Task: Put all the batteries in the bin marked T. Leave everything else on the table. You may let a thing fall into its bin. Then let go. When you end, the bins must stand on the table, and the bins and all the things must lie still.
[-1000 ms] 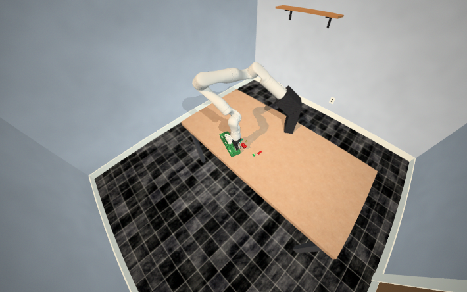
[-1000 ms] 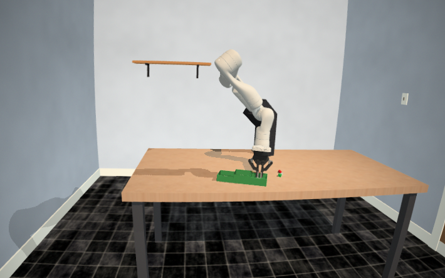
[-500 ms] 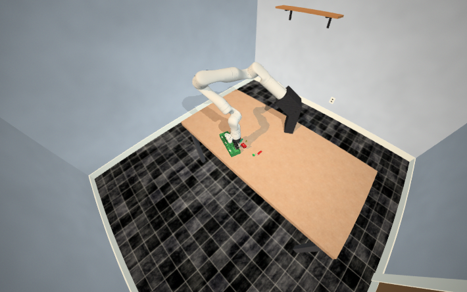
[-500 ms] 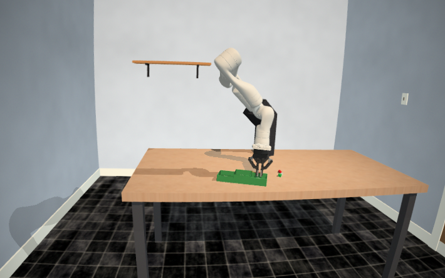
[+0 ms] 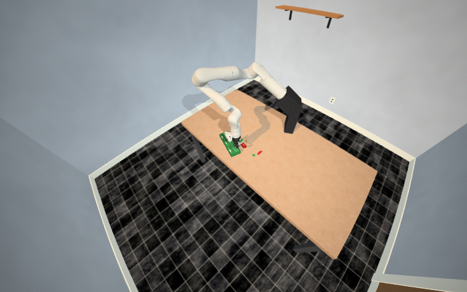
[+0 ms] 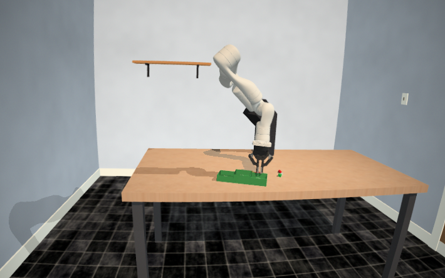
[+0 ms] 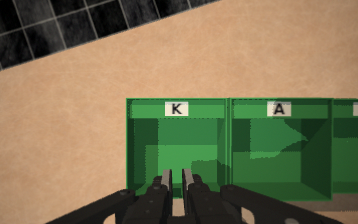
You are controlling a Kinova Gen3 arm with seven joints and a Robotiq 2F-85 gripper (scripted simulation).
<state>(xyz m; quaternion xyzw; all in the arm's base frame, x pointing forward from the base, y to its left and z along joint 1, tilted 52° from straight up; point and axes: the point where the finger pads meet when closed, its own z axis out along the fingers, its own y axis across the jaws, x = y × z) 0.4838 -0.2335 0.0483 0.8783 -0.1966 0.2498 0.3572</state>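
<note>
The red 9 V battery lies 6 cm behind my hand, 5 cm below it and 4 cm to the left of it. Round my hand: joined green bins: 8 cm to the right, 4 cm below, 3 cm behind; then small yellow nut: 12 cm behind, 6 cm below, 3 cm to the left; then green cylindrical battery: 10 cm behind, 5 cm below, 1 cm to the right.
</note>
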